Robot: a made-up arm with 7 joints. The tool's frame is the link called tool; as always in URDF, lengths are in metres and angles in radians. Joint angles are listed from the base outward.
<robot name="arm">
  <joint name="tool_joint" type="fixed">
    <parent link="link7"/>
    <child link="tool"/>
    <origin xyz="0 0 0"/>
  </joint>
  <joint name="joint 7" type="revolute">
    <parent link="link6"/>
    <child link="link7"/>
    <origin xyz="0.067 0.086 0" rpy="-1.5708 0 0"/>
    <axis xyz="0 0 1"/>
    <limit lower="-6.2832" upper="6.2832"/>
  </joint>
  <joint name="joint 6" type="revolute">
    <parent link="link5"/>
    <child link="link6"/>
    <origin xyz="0 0 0" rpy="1.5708 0 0"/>
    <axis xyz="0 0 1"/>
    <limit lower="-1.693" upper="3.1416"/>
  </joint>
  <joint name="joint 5" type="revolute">
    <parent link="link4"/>
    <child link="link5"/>
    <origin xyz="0.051 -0.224 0" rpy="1.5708 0 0"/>
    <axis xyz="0 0 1"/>
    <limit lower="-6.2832" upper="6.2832"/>
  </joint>
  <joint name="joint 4" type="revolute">
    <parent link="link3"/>
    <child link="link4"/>
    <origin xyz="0.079 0 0" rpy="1.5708 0 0"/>
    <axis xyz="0 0 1"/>
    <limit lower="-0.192" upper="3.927"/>
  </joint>
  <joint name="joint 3" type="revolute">
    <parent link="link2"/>
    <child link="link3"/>
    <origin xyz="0 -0.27 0" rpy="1.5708 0 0"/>
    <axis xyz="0 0 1"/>
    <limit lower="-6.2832" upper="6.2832"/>
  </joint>
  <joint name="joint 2" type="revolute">
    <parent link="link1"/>
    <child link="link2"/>
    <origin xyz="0 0 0" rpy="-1.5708 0 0"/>
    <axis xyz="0 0 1"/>
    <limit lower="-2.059" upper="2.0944"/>
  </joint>
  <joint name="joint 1" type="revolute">
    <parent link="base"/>
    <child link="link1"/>
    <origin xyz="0 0 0.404"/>
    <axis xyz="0 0 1"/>
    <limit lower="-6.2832" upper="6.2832"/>
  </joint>
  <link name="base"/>
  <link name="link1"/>
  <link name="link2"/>
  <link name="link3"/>
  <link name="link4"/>
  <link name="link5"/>
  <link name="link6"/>
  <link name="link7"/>
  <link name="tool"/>
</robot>
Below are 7 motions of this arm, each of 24 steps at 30 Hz.
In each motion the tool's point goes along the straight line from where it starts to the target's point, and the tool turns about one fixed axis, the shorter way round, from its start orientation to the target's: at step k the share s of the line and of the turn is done. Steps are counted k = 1, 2, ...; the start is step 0. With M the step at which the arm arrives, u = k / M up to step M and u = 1 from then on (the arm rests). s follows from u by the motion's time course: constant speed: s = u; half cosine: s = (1 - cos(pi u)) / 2; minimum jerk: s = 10 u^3 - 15 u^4 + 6 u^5.
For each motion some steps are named. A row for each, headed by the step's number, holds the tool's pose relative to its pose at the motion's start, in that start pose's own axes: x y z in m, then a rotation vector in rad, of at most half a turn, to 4 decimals.
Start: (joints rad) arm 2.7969 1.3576 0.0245 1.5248 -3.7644 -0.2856 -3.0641
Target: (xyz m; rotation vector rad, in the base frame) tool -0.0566 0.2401 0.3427 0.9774 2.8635 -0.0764
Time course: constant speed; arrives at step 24
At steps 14, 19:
14: -0.1532 0.0422 -0.1222 0.1168 -0.0172 0.4888
19: -0.2080 0.0572 -0.1659 0.1585 -0.0233 0.6634

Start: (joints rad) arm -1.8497 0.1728 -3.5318 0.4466 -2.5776 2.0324 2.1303
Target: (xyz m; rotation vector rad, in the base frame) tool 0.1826 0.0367 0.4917 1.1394 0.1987 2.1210
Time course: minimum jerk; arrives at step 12
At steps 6, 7, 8, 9, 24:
6: -0.0365 0.0679 -0.0385 -0.0027 -0.1310 -0.1412
7: -0.0476 0.0887 -0.0503 -0.0035 -0.1712 -0.1846
8: -0.0576 0.1073 -0.0608 -0.0043 -0.2070 -0.2232
9: -0.0654 0.1217 -0.0690 -0.0048 -0.2349 -0.2532
24: -0.0729 0.1358 -0.0770 -0.0054 -0.2620 -0.2825

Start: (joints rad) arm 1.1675 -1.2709 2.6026 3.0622 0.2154 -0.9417 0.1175
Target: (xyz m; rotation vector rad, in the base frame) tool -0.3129 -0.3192 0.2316 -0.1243 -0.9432 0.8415
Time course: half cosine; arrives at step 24
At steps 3, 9, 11, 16, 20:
3: -0.0049 0.0027 -0.0151 -0.0322 -0.0131 0.0012
9: -0.0393 0.0218 -0.1222 -0.2611 -0.1058 0.0095
11: -0.0554 0.0307 -0.1721 -0.3677 -0.1491 0.0134
16: -0.0956 0.0529 -0.2968 -0.6343 -0.2572 0.0230
20: -0.1189 0.0658 -0.3693 -0.7891 -0.3200 0.0287

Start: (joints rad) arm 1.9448 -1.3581 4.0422 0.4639 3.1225 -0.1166 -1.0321
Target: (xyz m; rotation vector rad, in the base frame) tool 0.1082 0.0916 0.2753 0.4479 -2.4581 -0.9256
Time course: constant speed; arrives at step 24
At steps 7, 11, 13, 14, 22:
7: 0.0064 0.0076 0.0153 0.0810 0.1778 0.1413
11: 0.0101 0.0120 0.0240 0.1273 0.2794 0.2220
13: 0.0119 0.0142 0.0284 0.1504 0.3302 0.2624
14: 0.0128 0.0153 0.0306 0.1620 0.3556 0.2826
22: 0.0202 0.0240 0.0480 0.2545 0.5589 0.4441

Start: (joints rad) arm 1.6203 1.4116 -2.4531 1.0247 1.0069 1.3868 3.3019
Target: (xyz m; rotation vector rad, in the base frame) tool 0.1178 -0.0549 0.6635 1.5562 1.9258 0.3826
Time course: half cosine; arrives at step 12
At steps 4, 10, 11, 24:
4: -0.0135 -0.0502 -0.0082 -0.0315 0.0593 0.1310
10: -0.0502 -0.1875 -0.0307 -0.1174 0.2214 0.4888
11: -0.0529 -0.1976 -0.0323 -0.1237 0.2332 0.5150
24: -0.0538 -0.2010 -0.0329 -0.1258 0.2373 0.5239

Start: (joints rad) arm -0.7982 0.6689 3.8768 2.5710 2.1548 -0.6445 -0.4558
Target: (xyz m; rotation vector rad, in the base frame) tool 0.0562 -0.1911 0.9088 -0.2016 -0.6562 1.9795
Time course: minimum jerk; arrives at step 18
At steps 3, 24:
3: -0.0013 -0.0011 -0.0010 -0.0065 -0.0195 0.0177
24: -0.0380 -0.0304 -0.0274 -0.1839 -0.5482 0.4977

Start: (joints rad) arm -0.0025 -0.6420 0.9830 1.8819 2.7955 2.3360 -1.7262
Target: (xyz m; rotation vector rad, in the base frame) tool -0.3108 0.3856 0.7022 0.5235 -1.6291 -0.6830
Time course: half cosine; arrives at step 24
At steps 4, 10, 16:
4: -0.0165 -0.0005 -0.0004 -0.0319 -0.0404 0.0164
10: -0.0913 -0.0025 -0.0023 -0.1767 -0.2232 0.0905
16: -0.1848 -0.0051 -0.0047 -0.3576 -0.4518 0.1832

